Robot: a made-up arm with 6 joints.
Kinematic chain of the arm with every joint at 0, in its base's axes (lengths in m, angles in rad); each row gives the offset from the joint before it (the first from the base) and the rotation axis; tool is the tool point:
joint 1: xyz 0 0 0.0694 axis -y
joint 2: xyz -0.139 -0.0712 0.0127 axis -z
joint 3: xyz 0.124 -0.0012 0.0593 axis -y
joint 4: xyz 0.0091 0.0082 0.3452 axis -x
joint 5: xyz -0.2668 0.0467 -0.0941 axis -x
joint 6: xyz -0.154 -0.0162 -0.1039 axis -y
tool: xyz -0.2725 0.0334 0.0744
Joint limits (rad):
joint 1: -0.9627..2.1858
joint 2: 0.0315..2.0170
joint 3: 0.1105..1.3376
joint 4: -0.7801..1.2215
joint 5: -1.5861..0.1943
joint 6: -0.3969..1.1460
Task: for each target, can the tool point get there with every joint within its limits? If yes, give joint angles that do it. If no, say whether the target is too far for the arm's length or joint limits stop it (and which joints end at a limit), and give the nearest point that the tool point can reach.
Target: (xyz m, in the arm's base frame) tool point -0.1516 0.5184 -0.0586
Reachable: yes | joints 1.0553 1.4876 0.3924 0.6257 -0.8018 -0.2130
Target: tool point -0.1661 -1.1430 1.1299
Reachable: no: too far | nearest point -0.1934 -0.4361 0.7112 | short by 0.822 m
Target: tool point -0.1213 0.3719 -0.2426
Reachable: yes | joints 0.4083 1.6708 0.4992 0.8234 -0.3526 0.9201
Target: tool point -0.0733 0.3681 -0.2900
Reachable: yes | joints 0.3738 0.9129 0.7105 0.3092 -1.0337 0.9357
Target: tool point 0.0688 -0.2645 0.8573
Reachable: no: joint limits stop it (at a limit: joint 1, joint 2, joint 3, joint 4, joint 5, joint 6) | nearest point -0.1118 -0.1284 0.8263 | short by 0.228 m
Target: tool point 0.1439 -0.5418 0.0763
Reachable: no: joint limits stop it (at a limit: joint 2, joint 3, joint 4, joint 6) | nearest point 0.5418 -0.3974 0.0954 | short by 0.424 m
